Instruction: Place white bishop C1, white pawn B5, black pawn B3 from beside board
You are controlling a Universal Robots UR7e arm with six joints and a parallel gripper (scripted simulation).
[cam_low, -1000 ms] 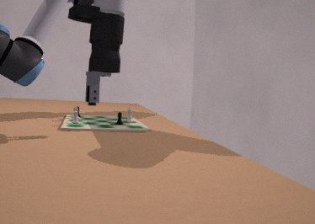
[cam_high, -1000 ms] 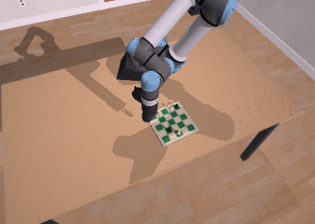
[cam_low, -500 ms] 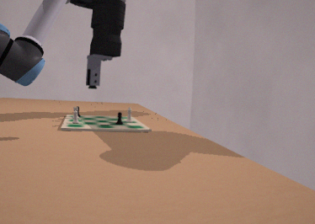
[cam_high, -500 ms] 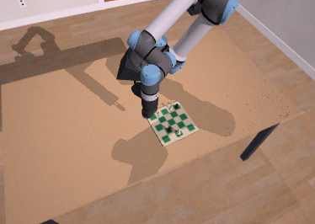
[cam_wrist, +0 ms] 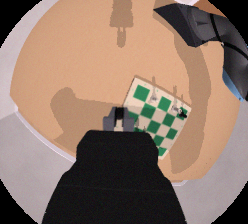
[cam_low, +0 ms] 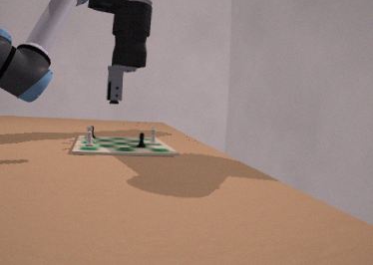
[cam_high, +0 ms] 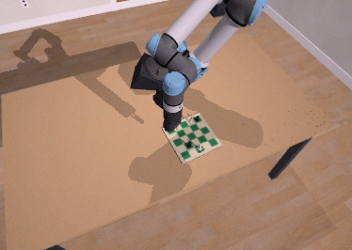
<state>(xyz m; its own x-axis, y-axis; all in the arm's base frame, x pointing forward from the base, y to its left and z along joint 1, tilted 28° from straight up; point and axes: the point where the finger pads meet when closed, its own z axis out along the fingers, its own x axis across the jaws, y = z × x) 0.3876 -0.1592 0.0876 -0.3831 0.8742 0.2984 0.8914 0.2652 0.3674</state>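
Now: the chessboard 12 cm to the left of my hand, 12 cm below it and 2 cm ahead of it. Also, from my hand: white pawn (11 cm below, 8 cm to the left, 5 cm behind).
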